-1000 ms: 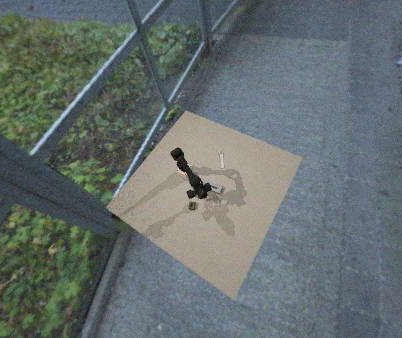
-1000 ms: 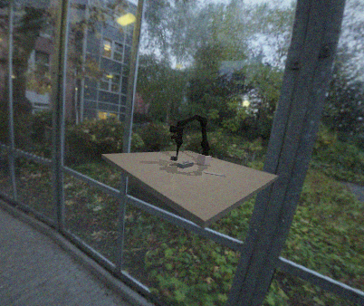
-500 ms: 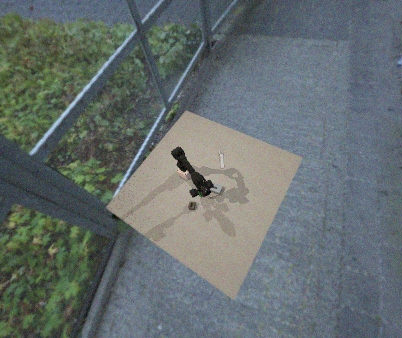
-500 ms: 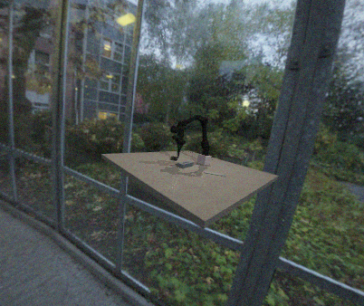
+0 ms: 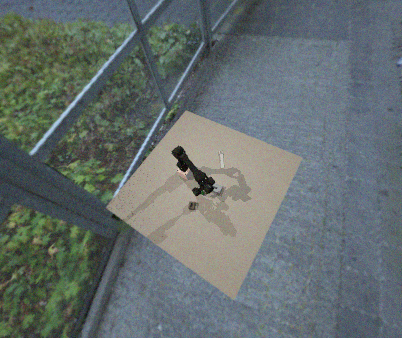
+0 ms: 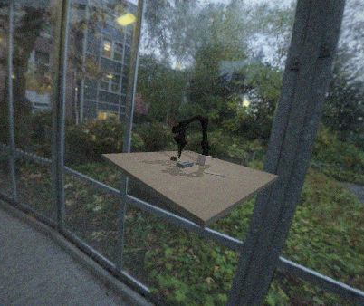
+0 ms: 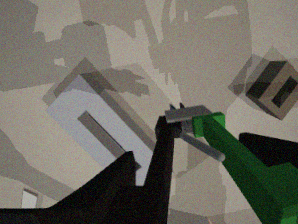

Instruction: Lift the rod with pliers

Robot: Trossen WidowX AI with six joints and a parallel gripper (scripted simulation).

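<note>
Right now my gripper tip is 12 cm above the grey block and 9 cm to the right of it. Round my gripper tip: white bar 41 cm to the left, 14 cm below, 8 cm behind; then dark holster 14 cm to the right, 13 cm below, 6 cm behind; then dark rod 13 cm below, 9 cm to the left.
</note>
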